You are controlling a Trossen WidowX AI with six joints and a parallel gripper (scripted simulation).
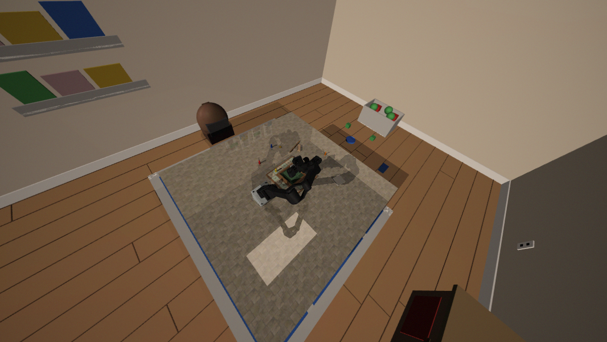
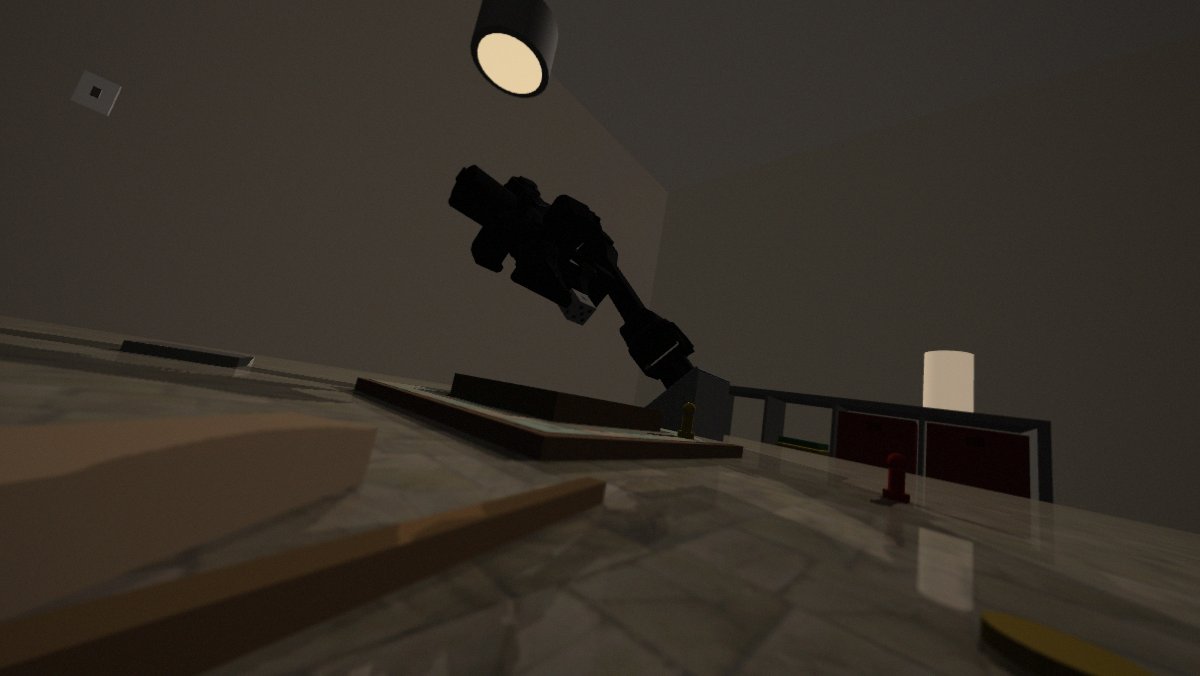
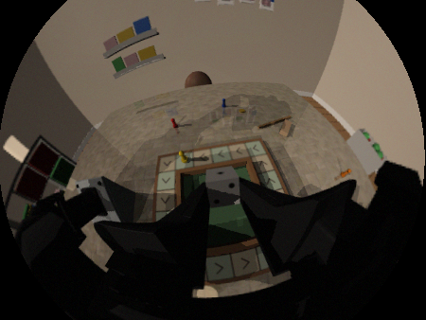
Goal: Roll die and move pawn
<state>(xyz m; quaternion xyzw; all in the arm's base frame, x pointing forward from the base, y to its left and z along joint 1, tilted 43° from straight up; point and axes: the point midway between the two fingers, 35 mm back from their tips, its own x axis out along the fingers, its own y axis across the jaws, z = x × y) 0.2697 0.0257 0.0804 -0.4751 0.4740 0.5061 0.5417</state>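
My gripper tip is now right at the white die. Round my gripper tip: green dice tray 12 cm below; then yellow pawn 11 cm to the left, 10 cm below, 7 cm behind; then red pawn 27 cm to the left, 11 cm below, 10 cm behind.
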